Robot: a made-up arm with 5 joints. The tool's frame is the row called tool. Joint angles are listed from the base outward.
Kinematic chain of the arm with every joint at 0, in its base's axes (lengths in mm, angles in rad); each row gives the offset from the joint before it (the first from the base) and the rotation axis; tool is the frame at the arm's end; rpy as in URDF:
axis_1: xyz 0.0 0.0 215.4 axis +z
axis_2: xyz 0.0 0.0 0.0 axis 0 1 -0.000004
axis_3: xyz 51.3 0.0 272.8 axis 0 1 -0.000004
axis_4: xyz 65.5 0.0 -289.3 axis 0 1 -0.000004
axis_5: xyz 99.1 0.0 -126.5 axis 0 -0.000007 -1
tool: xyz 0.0 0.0 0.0 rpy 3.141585 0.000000 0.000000
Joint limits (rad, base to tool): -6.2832..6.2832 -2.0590..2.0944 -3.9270..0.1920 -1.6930..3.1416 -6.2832..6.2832
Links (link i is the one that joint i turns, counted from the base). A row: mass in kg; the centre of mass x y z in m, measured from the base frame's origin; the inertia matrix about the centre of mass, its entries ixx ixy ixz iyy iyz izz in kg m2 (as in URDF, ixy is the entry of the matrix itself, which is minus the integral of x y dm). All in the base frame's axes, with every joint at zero. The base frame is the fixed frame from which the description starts. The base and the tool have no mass.
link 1: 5.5; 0.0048 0.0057 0.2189; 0.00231 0 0 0.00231 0 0.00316
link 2: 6.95; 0.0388 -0.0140 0.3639; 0.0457 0 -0.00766 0.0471 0 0.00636
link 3: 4.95; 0.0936 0.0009 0.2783; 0.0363 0 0.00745 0.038 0 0.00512
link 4: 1.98; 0.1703 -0.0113 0.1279; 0.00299 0 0.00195 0.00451 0 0.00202
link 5: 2.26; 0.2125 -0.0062 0.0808; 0.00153 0 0 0.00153 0 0.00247
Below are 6 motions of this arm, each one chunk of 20 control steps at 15 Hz.
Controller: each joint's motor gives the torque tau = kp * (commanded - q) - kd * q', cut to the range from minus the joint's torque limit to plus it. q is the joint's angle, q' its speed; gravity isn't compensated. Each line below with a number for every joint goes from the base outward.
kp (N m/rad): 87 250 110 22 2.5
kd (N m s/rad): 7.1 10 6.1 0.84 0.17
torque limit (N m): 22 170 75 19 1
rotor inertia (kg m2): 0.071 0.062 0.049 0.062 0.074
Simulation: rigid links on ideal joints. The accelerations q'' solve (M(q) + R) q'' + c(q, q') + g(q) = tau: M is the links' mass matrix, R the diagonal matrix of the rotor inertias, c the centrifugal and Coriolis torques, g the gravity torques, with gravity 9.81 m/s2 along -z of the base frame. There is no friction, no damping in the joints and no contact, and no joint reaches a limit. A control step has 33 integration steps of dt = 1/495 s. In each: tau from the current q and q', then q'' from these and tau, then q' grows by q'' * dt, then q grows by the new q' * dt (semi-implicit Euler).
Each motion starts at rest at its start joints. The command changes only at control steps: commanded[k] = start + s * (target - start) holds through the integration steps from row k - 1 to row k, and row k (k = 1, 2, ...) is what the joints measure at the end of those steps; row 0 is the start. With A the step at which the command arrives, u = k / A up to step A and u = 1 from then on. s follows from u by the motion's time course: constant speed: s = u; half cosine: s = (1 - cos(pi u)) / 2; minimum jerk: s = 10 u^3 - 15 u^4 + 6 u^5; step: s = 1 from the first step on.
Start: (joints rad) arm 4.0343 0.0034 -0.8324 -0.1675 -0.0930
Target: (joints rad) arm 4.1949 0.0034 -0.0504 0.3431 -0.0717
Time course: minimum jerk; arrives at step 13
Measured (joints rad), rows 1 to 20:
1: 4.0342 0.0299 -0.8017 -0.1707 -0.0933
2: 4.0347 0.0854 -0.7329 -0.1135 -0.0934
3: 4.0381 0.1385 -0.6463 0.0273 -0.0921
4: 4.0467 0.1670 -0.5455 0.1826 -0.0894
5: 4.0626 0.1622 -0.4364 0.2819 -0.0851
6: 4.0854 0.1341 -0.3372 0.3153 -0.0794
7: 4.1115 0.1039 -0.2600 0.3109 -0.0735
8: 4.1364 0.0843 -0.1994 0.3019 -0.0694
9: 4.1582 0.0745 -0.1428 0.3119 -0.0686
10: 4.1755 0.0702 -0.0843 0.3473 -0.0715
11: 4.1871 0.0683 -0.0281 0.3973 -0.0771
12: 4.1926 0.0665 0.0154 0.4425 -0.0839
13: 4.1940 0.0641 0.0368 0.4646 -0.0903
14: 4.1940 0.0614 0.0352 0.4557 -0.0953
15: 4.1941 0.0593 0.0174 0.4232 -0.0991
16: 4.1945 0.0578 -0.0058 0.3857 -0.1021
17: 4.1950 0.0570 -0.0243 0.3603 -0.1045
18: 4.1954 0.0571 -0.0319 0.3545 -0.1063
19: 4.1955 0.0584 -0.0282 0.3658 -0.1072
20: 4.1953 0.0601 -0.0172 0.3860 -0.1070

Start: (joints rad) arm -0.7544 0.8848 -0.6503 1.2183 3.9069
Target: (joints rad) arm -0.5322 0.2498 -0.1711 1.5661 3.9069
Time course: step
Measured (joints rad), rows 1 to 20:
1: -0.6929 0.5744 -0.4390 1.1323 3.9132
2: -0.5733 0.2282 -0.2861 1.2823 3.9228
3: -0.5147 0.2137 -0.2317 1.4798 3.9267
4: -0.5143 0.3151 -0.1667 1.5295 3.9273
5: -0.5241 0.3424 -0.1143 1.4882 3.9273
6: -0.5304 0.3198 -0.1134 1.4473 3.9268
7: -0.5328 0.3064 -0.1532 1.4131 3.9260
8: -0.5330 0.3070 -0.1971 1.3735 3.9251
9: -0.5324 0.3103 -0.2215 1.3397 3.9244
10: -0.5320 0.3123 -0.2237 1.3319 3.9242
11: -0.5319 0.3138 -0.2111 1.3537 3.9243
12: -0.5320 0.3148 -0.1927 1.3893 3.9246
13: -0.5322 0.3147 -0.1770 1.4184 3.9248
14: -0.5323 0.3137 -0.1697 1.4290 3.9248
15: -0.5324 0.3126 -0.1718 1.4207 3.9246
16: -0.5323 0.3121 -0.1801 1.4019 3.9243
17: -0.5323 0.3120 -0.1895 1.3839 3.9241
18: -0.5322 0.3122 -0.1959 1.3745 3.9241
19: -0.5321 0.3126 -0.1974 1.3756 3.9243
20: -0.5321 0.3130 -0.1944 1.3837 3.9245

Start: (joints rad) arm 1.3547 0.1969 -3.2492 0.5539 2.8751
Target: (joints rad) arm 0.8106 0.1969 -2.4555 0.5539 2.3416
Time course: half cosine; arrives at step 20
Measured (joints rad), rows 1 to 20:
1: 1.3526 0.2178 -3.2793 0.5460 2.8727
2: 1.3473 0.2312 -3.2806 0.5155 2.8655
3: 1.3359 0.2344 -3.2580 0.4962 2.8539
4: 1.3183 0.2341 -3.2248 0.4999 2.8374
5: 1.2951 0.2334 -3.1822 0.5165 2.8156
6: 1.2672 0.2347 -3.1293 0.5344 2.7877
7: 1.2355 0.2394 -3.0661 0.5497 2.7536
8: 1.2010 0.2479 -2.9930 0.5656 2.7131
9: 1.1645 0.2601 -2.9112 0.5871 2.6671
10: 1.1267 0.2761 -2.8223 0.6168 2.6163
11: 1.0883 0.2959 -2.7285 0.6534 2.5624
12: 1.0496 0.3190 -2.6320 0.6936 2.5069
13: 1.0110 0.3446 -2.5359 0.7338 2.4518
14: 0.9725 0.3710 -2.4436 0.7712 2.3994
15: 0.9347 0.3958 -2.3587 0.8040 2.3515
16: 0.8979 0.4167 -2.2851 0.8306 2.3100
17: 0.8629 0.4314 -2.2262 0.8497 2.2763
18: 0.8311 0.4387 -2.1849 0.8602 2.2512
19: 0.8041 0.4387 -2.1625 0.8612 2.2354
20: 0.7837 0.4322 -2.1588 0.8535 2.2289

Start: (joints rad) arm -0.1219 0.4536 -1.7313 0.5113 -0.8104
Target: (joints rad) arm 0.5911 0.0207 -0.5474 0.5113 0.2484
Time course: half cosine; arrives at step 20
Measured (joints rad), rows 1 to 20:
1: -0.1217 0.4791 -1.7068 0.5013 -0.8098
2: -0.1201 0.5376 -1.6405 0.5167 -0.8073
3: -0.1147 0.6049 -1.5417 0.5870 -0.8007
4: -0.1025 0.6602 -1.4218 0.6871 -0.7865
5: -0.0801 0.6849 -1.2958 0.7719 -0.7609
6: -0.0443 0.6662 -1.1862 0.8154 -0.7201
7: 0.0045 0.6072 -1.1137 0.8094 -0.6619
8: 0.0620 0.5272 -1.0810 0.7515 -0.5868
9: 0.1234 0.4465 -1.0678 0.6549 -0.4979
10: 0.1866 0.3739 -1.0454 0.5581 -0.3996
11: 0.2515 0.3126 -0.9956 0.5027 -0.2960
12: 0.3178 0.2688 -0.9156 0.5029 -0.1906
13: 0.3837 0.2469 -0.8125 0.5435 -0.0866
14: 0.4461 0.2406 -0.6971 0.5994 0.0124
15: 0.4999 0.2326 -0.5836 0.6514 0.1032
16: 0.5390 0.2085 -0.4897 0.6872 0.1831
17: 0.5617 0.1721 -0.4303 0.6960 0.2500
18: 0.5735 0.1397 -0.4079 0.6713 0.3015
19: 0.5816 0.1208 -0.4118 0.6238 0.3359
20: 0.5880 0.1137 -0.4281 0.5793 0.3519

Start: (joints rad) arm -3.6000 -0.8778 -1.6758 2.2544 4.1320
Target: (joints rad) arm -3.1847 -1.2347 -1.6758 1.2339 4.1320
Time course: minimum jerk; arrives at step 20
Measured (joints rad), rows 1 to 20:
1: -3.5992 -0.9044 -1.6216 2.2849 4.1320
2: -3.5982 -0.9247 -1.5667 2.3932 4.1321
3: -3.5940 -0.9297 -1.5387 2.4858 4.1321
4: -3.5847 -0.9352 -1.5291 2.4813 4.1322
5: -3.5700 -0.9473 -1.5299 2.3881 4.1324
6: -3.5496 -0.9648 -1.5347 2.2670 4.1327
7: -3.5238 -0.9882 -1.5400 2.1673 4.1330
8: -3.4933 -1.0201 -1.5439 2.1004 4.1332
9: -3.4592 -1.0603 -1.5477 2.0504 4.1329
10: -3.4229 -1.1056 -1.5543 1.9944 4.1320
11: -3.3854 -1.1517 -1.5654 1.9182 4.1304
12: -3.3480 -1.1954 -1.5804 1.8216 4.1284
13: -3.3119 -1.2351 -1.5978 1.7151 4.1260
14: -3.2784 -1.2709 -1.6163 1.6126 4.1237
15: -3.2487 -1.3031 -1.6350 1.5251 4.1217
16: -3.2236 -1.3314 -1.6535 1.4577 4.1204
17: -3.2039 -1.3548 -1.6710 1.4100 4.1199
18: -3.1898 -1.3721 -1.6864 1.3791 4.1205
19: -3.1813 -1.3825 -1.6983 1.3622 4.1219
20: -3.1778 -1.3864 -1.7049 1.3566 4.1239

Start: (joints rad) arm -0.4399 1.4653 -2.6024 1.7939 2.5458
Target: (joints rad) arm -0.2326 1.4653 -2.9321 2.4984 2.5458
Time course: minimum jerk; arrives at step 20
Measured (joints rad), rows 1 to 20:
1: -0.4398 1.5052 -2.6038 1.7643 2.5466
2: -0.4396 1.5775 -2.5558 1.6984 2.5513
3: -0.4389 1.6599 -2.4859 1.6642 2.5622
4: -0.4369 1.7316 -2.4202 1.6984 2.5793
5: -0.4328 1.7764 -2.3767 1.7843 2.6001
6: -0.4254 1.7876 -2.3695 1.8745 2.6206
7: -0.4149 1.7677 -2.4041 1.9293 2.6374
8: -0.4017 1.7273 -2.4711 1.9421 2.6486
9: -0.3864 1.6797 -2.5513 1.9419 2.6535
10: -0.3692 1.6375 -2.6267 1.9683 2.6522
11: -0.3498 1.6099 -2.6856 2.0401 2.6448
12: -0.3282 1.6026 -2.7224 2.1433 2.6317
13: -0.3046 1.6157 -2.7370 2.2446 2.6147
14: -0.2802 1.6429 -2.7351 2.3136 2.5967
15: -0.2564 1.6740 -2.7257 2.3402 2.5809
16: -0.2353 1.6991 -2.7171 2.3381 2.5706
17: -0.2186 1.7119 -2.7147 2.3309 2.5674
18: -0.2078 1.7113 -2.7205 2.3340 2.5713
19: -0.2029 1.6998 -2.7332 2.3474 2.5804
20: -0.2034 1.6830 -2.7496 2.3622 2.5923

